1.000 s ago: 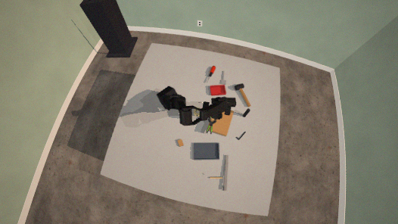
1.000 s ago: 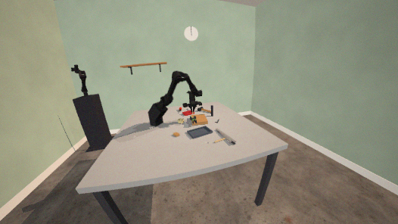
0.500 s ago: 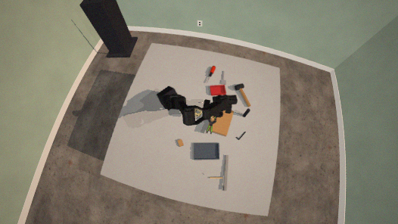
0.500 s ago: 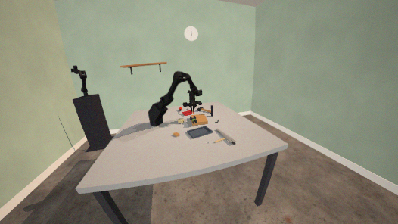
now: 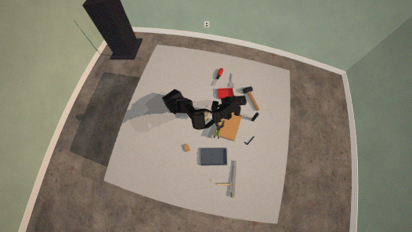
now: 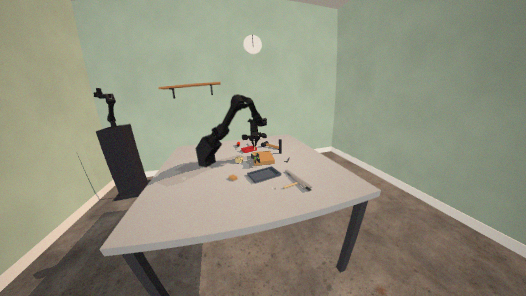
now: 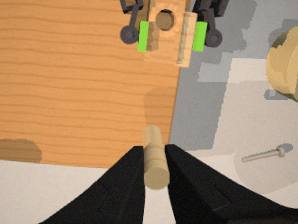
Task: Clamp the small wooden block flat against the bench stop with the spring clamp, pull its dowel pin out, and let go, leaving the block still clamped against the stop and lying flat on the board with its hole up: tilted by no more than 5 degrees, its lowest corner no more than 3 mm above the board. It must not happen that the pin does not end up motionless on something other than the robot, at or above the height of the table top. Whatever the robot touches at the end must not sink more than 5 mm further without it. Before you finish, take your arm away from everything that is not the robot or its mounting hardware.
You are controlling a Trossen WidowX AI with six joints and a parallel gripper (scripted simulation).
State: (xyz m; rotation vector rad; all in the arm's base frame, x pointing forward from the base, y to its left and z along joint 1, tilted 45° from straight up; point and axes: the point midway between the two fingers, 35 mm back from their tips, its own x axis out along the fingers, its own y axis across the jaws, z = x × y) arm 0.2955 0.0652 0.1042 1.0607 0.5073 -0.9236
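The red tray lies 200 mm to the left of my hand, 120 mm below it and 10 mm ahead of it. Also, from my hand: small wooden block: 90 mm below, 50 mm to the right, 20 mm behind; dowel pin: 40 mm below; bench stop: 90 mm below, 40 mm to the right, 30 mm behind.
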